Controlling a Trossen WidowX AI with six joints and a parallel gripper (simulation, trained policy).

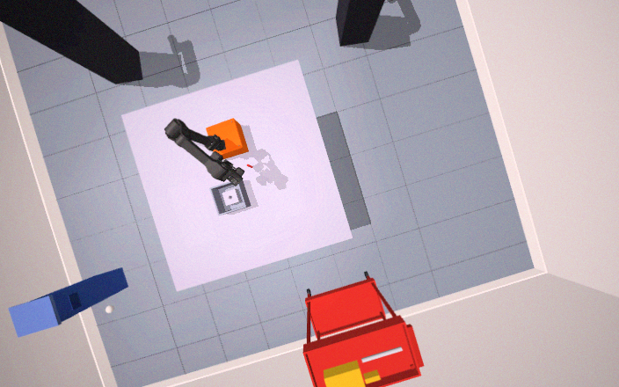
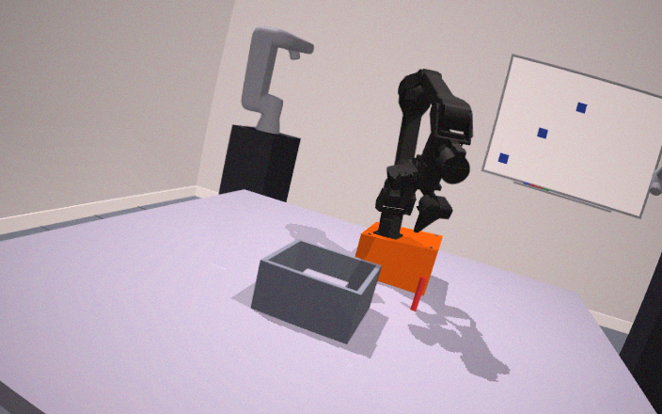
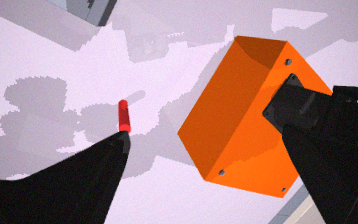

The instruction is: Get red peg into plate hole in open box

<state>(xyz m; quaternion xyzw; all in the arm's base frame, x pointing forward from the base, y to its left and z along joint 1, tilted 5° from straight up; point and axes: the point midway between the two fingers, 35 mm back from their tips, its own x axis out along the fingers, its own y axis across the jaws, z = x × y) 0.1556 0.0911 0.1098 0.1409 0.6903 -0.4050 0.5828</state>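
Now: the red peg 7 cm to the left of my gripper tip and 15 cm below it. From my gripper tip the other things lie so: grey box (19 cm ahead, 9 cm to the right, 17 cm below).
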